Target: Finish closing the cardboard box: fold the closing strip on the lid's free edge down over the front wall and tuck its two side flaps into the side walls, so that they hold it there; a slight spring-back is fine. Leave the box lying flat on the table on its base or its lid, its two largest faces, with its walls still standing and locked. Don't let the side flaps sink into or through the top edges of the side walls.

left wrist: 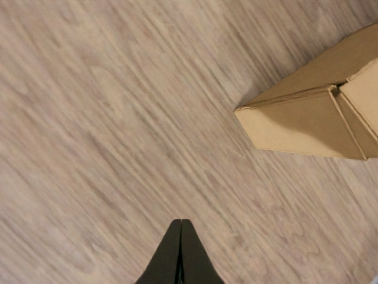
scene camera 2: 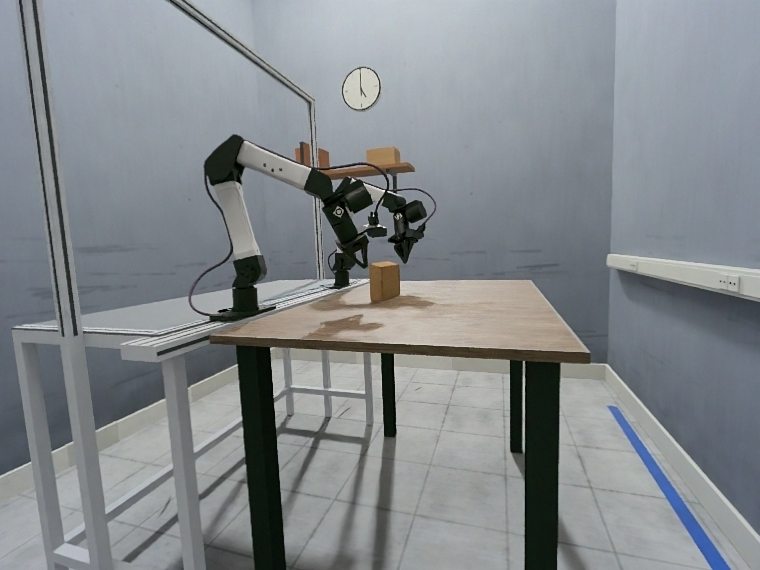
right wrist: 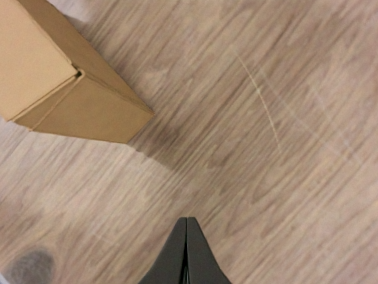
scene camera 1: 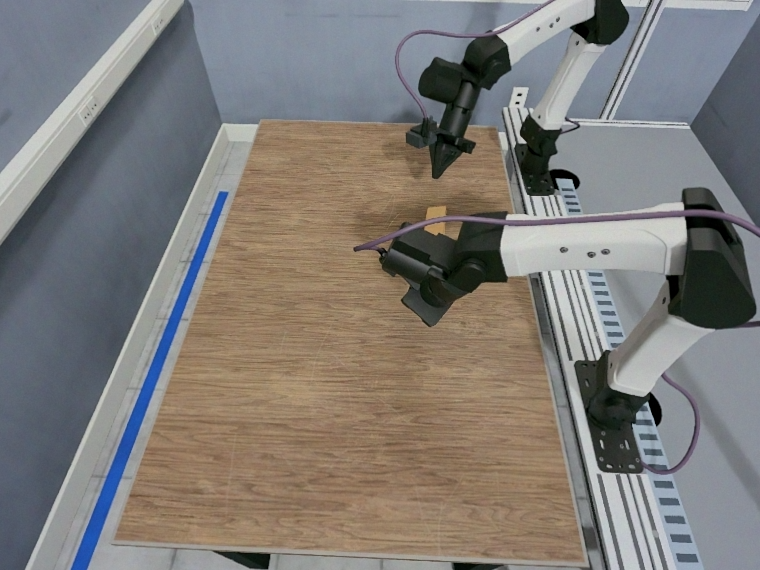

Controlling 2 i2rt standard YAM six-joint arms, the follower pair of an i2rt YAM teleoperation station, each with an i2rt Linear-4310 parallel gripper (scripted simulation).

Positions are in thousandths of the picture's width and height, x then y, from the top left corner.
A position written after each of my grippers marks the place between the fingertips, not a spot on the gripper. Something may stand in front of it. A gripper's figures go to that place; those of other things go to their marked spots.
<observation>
My right gripper (right wrist: 496, 808) is 0.10 m from the lens. A rounded side flap (right wrist: 78, 414) is 0.14 m from the lens.
</observation>
